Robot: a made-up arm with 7 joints.
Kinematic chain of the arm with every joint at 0, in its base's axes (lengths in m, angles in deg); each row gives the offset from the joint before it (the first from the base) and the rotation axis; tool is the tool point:
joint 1: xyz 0 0.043 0 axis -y
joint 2: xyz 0 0.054 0 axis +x
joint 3: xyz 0 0 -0.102 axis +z
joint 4: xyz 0 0 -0.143 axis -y
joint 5: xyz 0 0 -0.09 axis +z
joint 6: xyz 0 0 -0.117 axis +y
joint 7: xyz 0 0 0 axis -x
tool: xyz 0 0 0
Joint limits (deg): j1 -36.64..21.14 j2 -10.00..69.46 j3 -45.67..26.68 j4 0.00..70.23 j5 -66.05..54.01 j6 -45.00..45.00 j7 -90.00..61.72
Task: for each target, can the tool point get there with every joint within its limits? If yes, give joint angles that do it. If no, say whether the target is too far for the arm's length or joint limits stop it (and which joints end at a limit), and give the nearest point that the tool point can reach.
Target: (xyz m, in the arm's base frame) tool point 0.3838 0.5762 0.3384
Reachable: no: too far | nearest point 0.1727 0.4227 0.0361 | short by 0.399 m
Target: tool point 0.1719 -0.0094 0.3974
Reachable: no: joint limits stop it (at a limit: joint 1, joint 2, joint 3, joint 4) | nearest point 0.1727 0.4227 0.0361 | short by 0.563 m
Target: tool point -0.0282 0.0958 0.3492
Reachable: no: joint limits stop it (at a limit: joint 1, joint 2, joint 3, joint 4) | nearest point 0.1727 0.4227 0.0361 | short by 0.495 m
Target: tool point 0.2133 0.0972 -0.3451
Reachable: yes | joints 7.85 1.26 -2.78 52.55 43.65 12.31 -62.16
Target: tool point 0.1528 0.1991 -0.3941
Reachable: yes | joints 9.47 22.91 -38.00 31.77 36.82 -21.26 -78.46
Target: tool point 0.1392 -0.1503 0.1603
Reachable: no: joint limits stop it (at a limit: joint 1, joint 2, joint 3, joint 4) | nearest point 0.2301 -0.0949 -0.2177 | short by 0.393 m
